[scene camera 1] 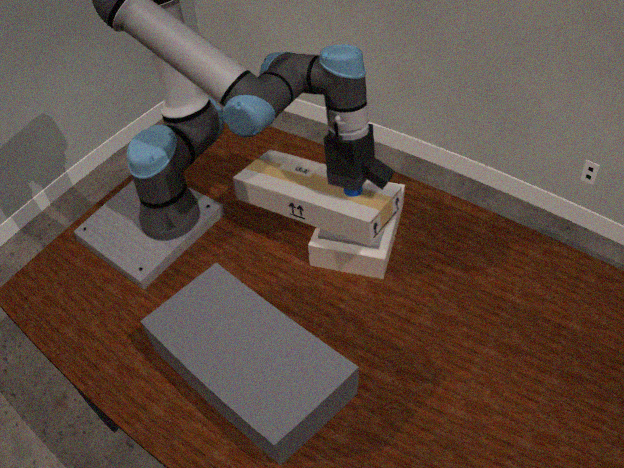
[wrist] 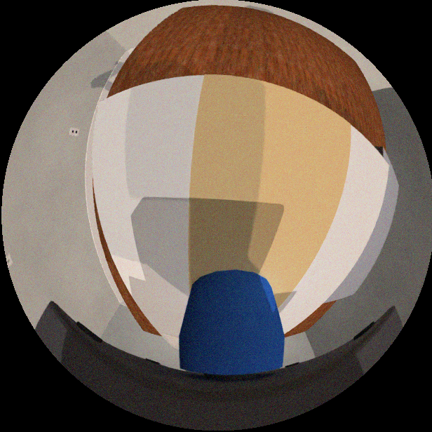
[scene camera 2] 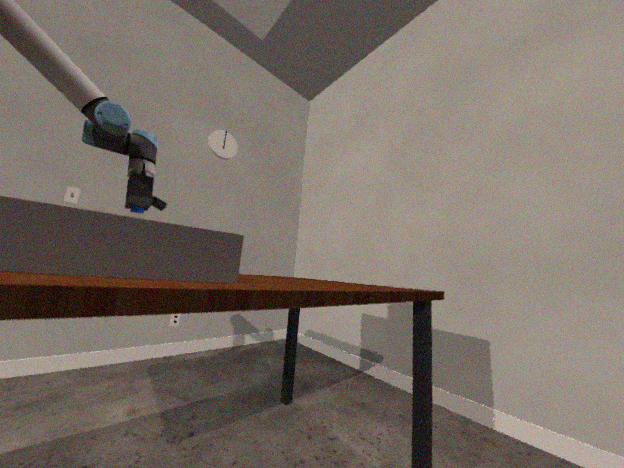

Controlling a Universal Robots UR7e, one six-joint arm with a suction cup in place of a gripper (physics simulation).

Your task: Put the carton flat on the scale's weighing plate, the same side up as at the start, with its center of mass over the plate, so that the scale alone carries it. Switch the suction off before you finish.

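Places are measured from the arm's base along level axes (x left, y back, z up), in centimetres.
Pixels of known places: hand at its tool point: (scene camera 1: 353,196); arm's base at its link origin: (scene camera 1: 169,217).
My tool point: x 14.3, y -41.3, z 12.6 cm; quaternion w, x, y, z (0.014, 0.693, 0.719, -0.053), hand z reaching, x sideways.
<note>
Ahead of a thing's pixels: the offset from my tool point to its middle.
The long white carton @(dx -0.3, dy +8.9, dz -2.4 cm) (scene camera 1: 302,193) (wrist: 300,150) has tan tape along its top and up arrows on its sides. It looks about level over the right part of the white scale @(dx +5.8, dy +1.7, dz -12.0 cm) (scene camera 1: 347,259), and its long left part overhangs toward the robot base. A strip of the grey weighing plate @(dx +1.9, dy +0.6, dz -8.5 cm) (scene camera 1: 339,237) shows under its near edge; whether they touch cannot be told. My suction cup (scene camera 1: 352,191) (scene camera 2: 137,209) (wrist: 232,322) is blue and sits on the carton's top near its right end, attached to it. In scene camera 2 the carton and scale are hidden behind the grey block.
A large grey block @(dx -36.8, dy +1.3, dz -11.0 cm) (scene camera 1: 252,347) (scene camera 2: 151,246) lies on the wooden table (scene camera 1: 453,312) (scene camera 2: 327,297) in front of the scale. The robot's base plate (scene camera 1: 110,246) is at the left. Walls stand behind the table.
</note>
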